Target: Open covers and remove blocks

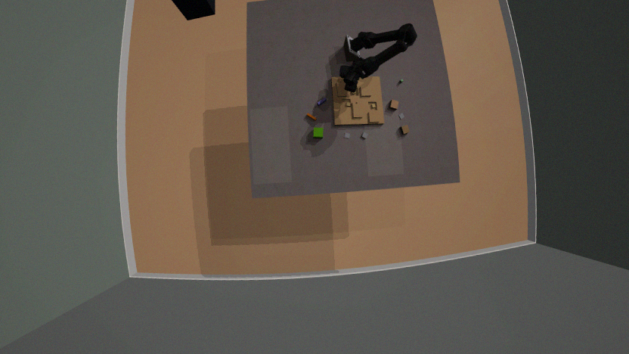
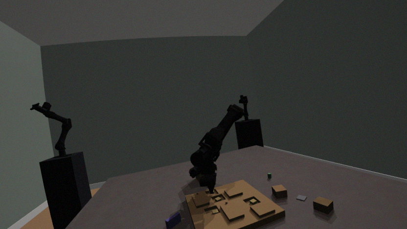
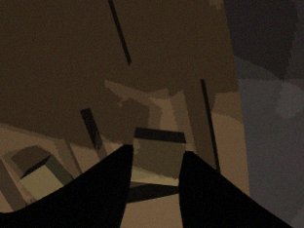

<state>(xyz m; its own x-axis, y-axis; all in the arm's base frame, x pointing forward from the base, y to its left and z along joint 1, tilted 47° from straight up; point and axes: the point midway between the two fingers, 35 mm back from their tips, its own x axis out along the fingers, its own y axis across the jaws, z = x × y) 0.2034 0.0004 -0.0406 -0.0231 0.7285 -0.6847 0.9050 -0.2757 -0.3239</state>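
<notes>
Right now my gripper tip is 1 cm short of the tiny green piece, 32 cm to the right of it and 1 cm above it. Round my gripper tip: orange stick 19 cm ahead, 26 cm to the right, 1 cm below; green cube 29 cm ahead, 24 cm to the right; purple piece 10 cm ahead, 19 cm to the right, 1 cm below.
</notes>
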